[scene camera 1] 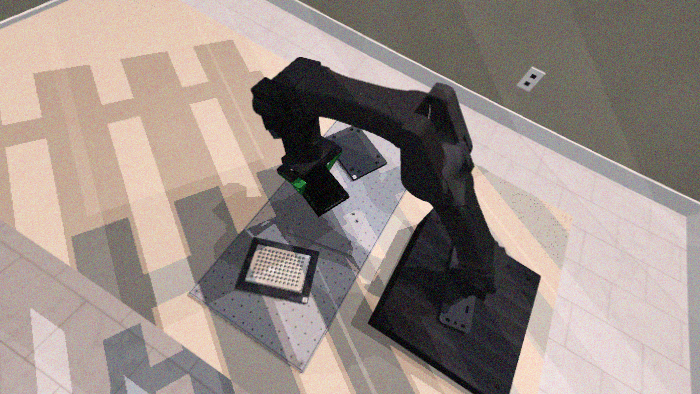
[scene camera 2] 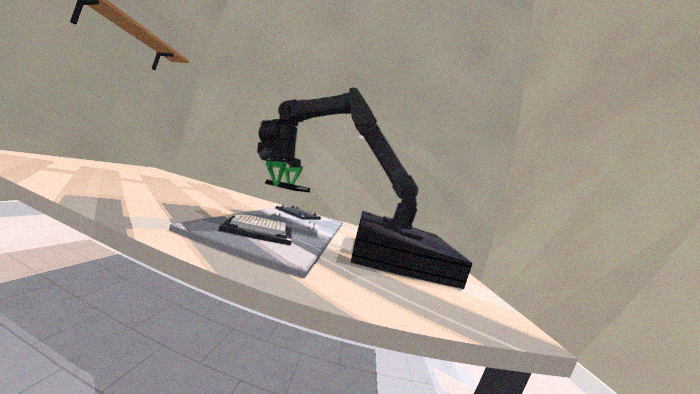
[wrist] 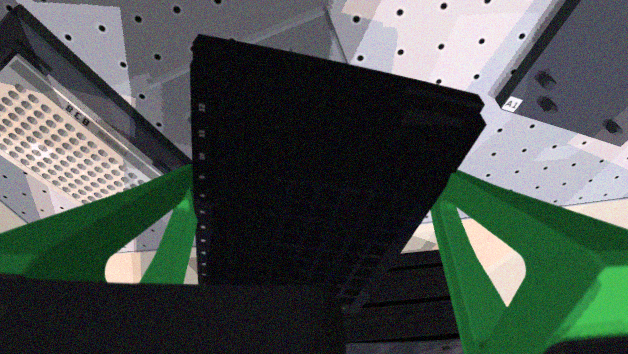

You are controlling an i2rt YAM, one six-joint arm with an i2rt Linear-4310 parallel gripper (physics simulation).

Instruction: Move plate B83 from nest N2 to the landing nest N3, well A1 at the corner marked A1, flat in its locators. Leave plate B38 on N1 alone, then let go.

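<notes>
Plate B83 [scene camera 1: 327, 196] [scene camera 2: 300, 188] [wrist: 310, 125], black, is gripped across its width, raised and roughly level. My gripper [scene camera 1: 317, 172] [scene camera 2: 283, 184] [wrist: 314, 177] has green fingers, shut on this plate's two sides. Landing nest N3 [scene camera 1: 357, 152] [scene camera 2: 299, 212] [wrist: 575, 95] is dark grey with small locators; its A1 label shows in the wrist view at the corner towards the plate. The held plate is beside N3, above the board, not over its middle. Plate B38 [scene camera 1: 279, 267] [scene camera 2: 260, 222] [wrist: 55, 150], pale, sits in nest N1 [scene camera 1: 275, 295] [wrist: 95, 95]. The held plate's A1 corner is hard to make out.
Nest N2 [scene camera 1: 335, 235] [wrist: 305, 40], see-through and partly in shadow, lies between N1 and N3 on the perforated board [scene camera 1: 300, 345] [scene camera 2: 300, 265]. The arm's black base block [scene camera 1: 415, 320] [scene camera 2: 410, 262] stands beside the board. A wooden shelf [scene camera 2: 135, 27] is on the wall.
</notes>
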